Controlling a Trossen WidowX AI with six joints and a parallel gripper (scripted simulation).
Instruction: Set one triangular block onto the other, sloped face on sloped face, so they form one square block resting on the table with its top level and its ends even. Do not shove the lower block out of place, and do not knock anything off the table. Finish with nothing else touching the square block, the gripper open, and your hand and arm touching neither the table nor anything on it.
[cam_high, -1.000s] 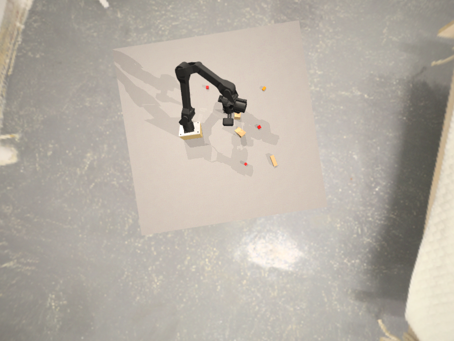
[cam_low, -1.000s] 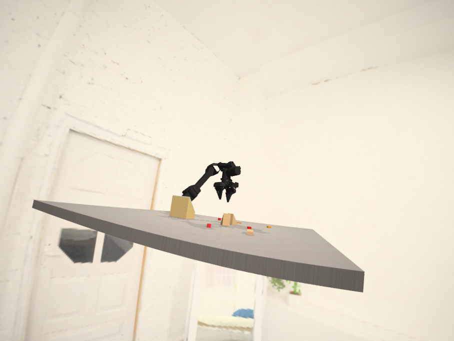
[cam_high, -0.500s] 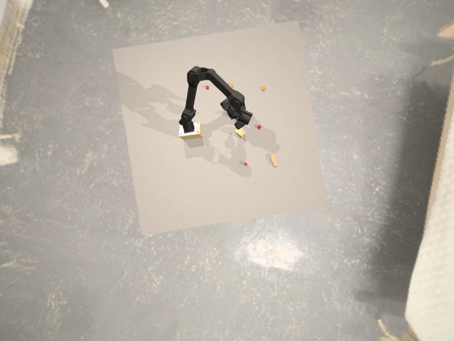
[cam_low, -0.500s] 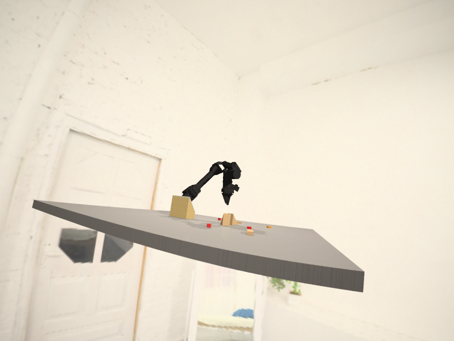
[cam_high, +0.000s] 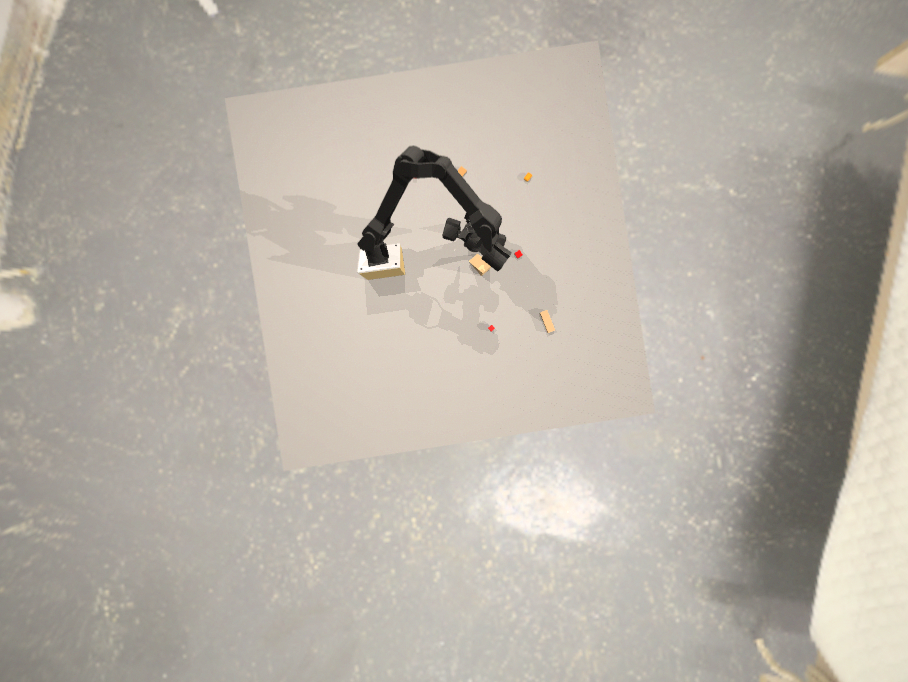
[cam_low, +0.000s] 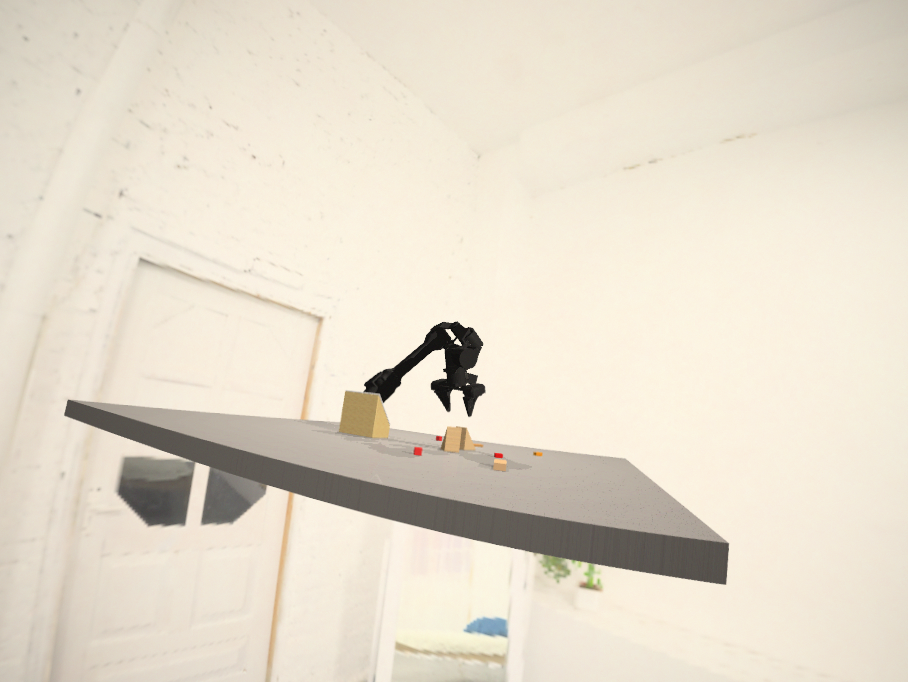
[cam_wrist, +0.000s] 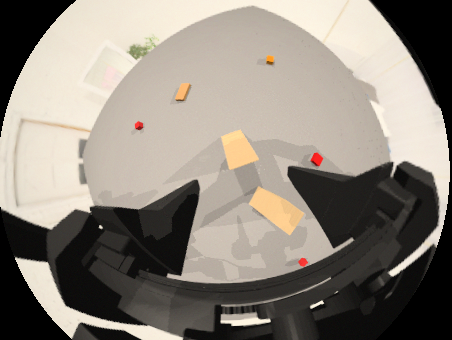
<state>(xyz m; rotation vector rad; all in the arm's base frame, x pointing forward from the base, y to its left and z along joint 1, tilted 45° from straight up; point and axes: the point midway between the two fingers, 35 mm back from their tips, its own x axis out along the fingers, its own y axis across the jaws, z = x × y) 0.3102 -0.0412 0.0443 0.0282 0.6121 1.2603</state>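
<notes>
Right now my gripper tip is 9 cm above the triangular block, 2 cm to the right of it and 1 cm short of it. Also, from my gripper tip: orange cube (24 cm ahead, 18 cm to the left, 10 cm below); then long tan block (32 cm to the right, 19 cm ahead, 10 cm below).
</notes>
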